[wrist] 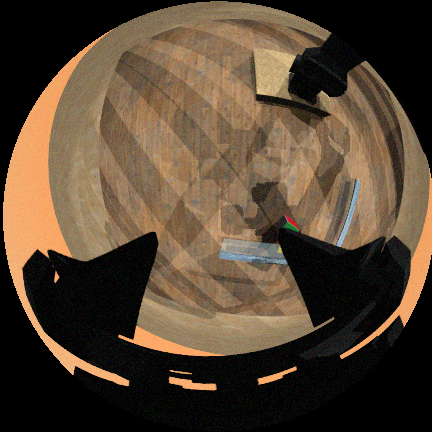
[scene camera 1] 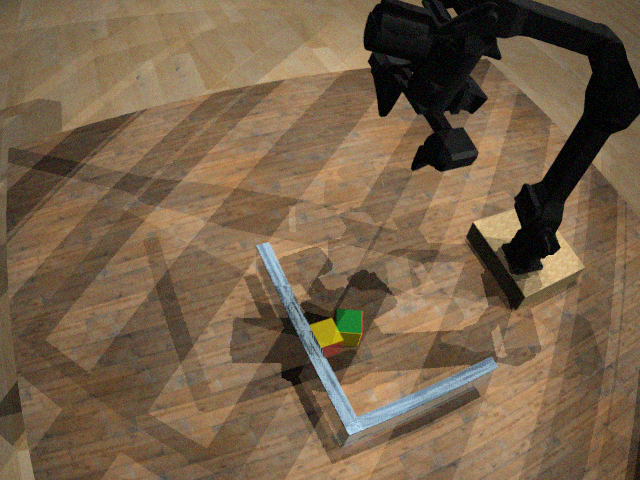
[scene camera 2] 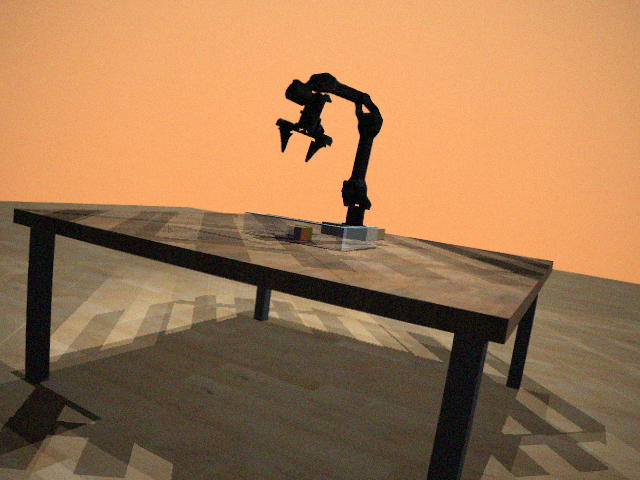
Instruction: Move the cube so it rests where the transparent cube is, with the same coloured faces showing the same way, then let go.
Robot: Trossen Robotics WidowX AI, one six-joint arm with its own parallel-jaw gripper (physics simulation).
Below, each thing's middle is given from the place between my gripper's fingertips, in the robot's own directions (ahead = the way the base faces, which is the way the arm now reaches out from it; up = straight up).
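With the grey L-shaped rail (scene camera 1: 349, 429) as the reference, my hand is 40 mm short of it, 140 mm to the right of it and 210 mm above it. I also see a transparent cube (scene camera 1: 328, 336), which is 120 mm ahead of my hand, 150 mm to the left of it and 220 mm below it.
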